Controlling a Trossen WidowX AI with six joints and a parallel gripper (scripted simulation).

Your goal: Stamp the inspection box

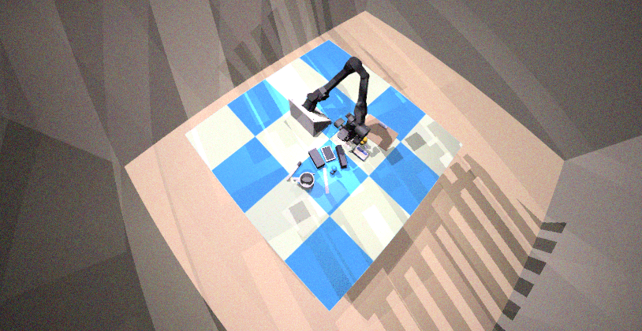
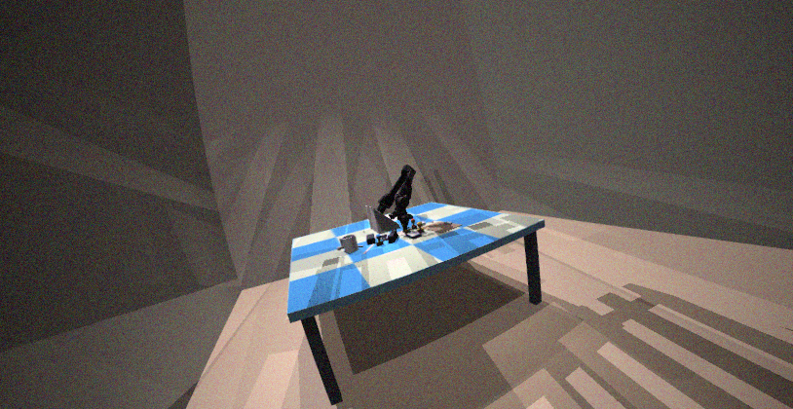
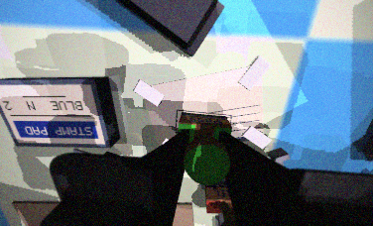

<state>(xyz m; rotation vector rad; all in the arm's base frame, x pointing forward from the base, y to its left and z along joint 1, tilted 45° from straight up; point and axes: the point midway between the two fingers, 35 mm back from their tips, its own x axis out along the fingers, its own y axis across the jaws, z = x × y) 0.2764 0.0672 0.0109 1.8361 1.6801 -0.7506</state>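
Now: gripper tip right at the green-knobbed pass stamp. Also, from my gripper tip: pale card (30 mm below, 10 mm to the right); reddish stamp (80 mm to the left, 20 mm behind); dark flat device (110 mm to the right, 60 mm ahead, 10 mm below).
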